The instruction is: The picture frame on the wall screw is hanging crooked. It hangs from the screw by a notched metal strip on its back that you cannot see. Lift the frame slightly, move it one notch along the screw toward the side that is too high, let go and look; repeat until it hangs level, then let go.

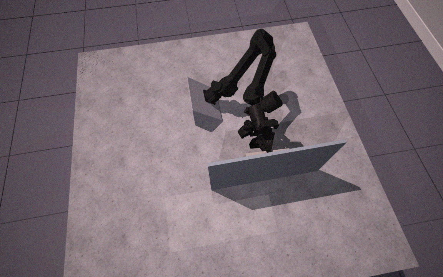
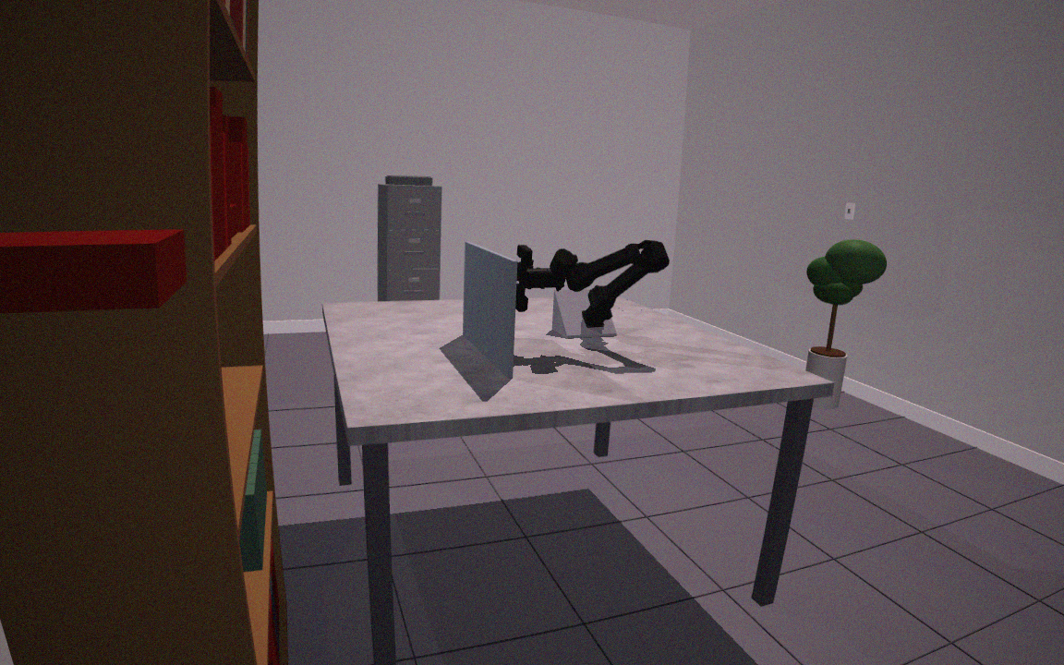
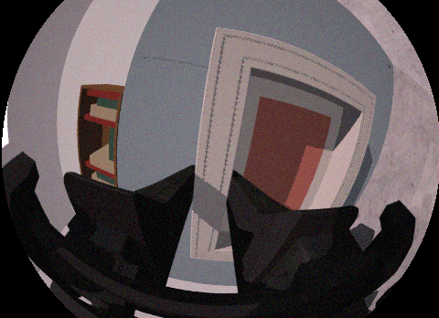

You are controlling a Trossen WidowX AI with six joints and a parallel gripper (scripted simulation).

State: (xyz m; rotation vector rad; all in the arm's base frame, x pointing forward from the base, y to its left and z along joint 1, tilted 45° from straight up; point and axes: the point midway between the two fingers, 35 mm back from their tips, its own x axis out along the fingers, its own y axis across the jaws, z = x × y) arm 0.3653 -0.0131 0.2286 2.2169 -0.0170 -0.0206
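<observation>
Now: the picture frame 1 cm to the right of my gripper tip and 5 cm below it. Round my gripper tip: wall panel: 2 cm ahead, 1 cm to the left, 7 cm below.
</observation>
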